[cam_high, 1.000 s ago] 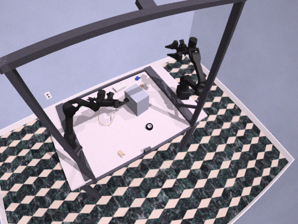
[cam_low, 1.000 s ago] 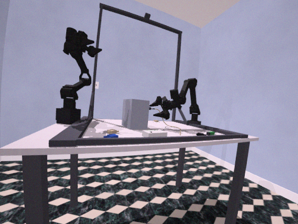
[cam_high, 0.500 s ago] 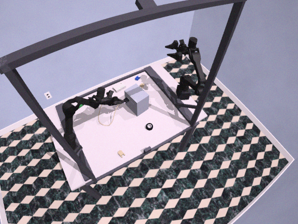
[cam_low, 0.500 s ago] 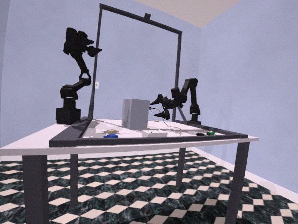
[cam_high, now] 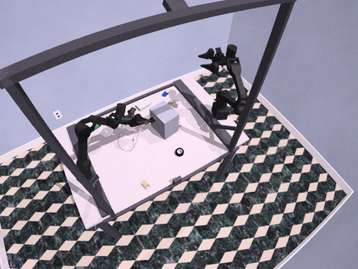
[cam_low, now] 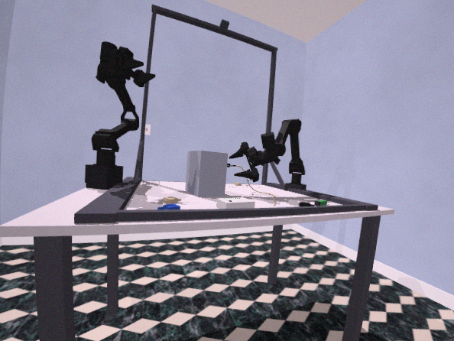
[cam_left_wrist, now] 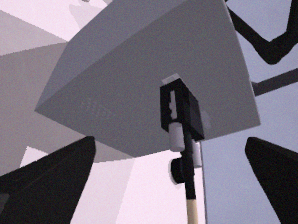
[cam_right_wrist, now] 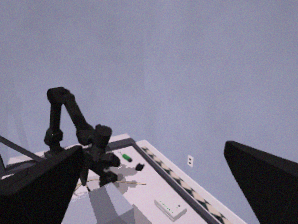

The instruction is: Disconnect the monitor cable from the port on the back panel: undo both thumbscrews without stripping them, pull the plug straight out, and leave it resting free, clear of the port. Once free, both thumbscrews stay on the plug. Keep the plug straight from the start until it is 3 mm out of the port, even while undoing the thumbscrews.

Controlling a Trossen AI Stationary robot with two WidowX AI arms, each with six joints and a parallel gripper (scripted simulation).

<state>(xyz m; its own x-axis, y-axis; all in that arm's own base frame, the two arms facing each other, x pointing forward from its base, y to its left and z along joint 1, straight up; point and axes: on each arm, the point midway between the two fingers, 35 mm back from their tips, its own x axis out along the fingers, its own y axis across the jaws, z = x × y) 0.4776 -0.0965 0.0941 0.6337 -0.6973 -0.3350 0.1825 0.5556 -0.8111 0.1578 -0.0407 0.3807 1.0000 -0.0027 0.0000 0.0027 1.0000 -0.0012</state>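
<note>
My left hand is 150 mm to the left of the grey box, 50 mm above it and 30 mm past it.
</note>
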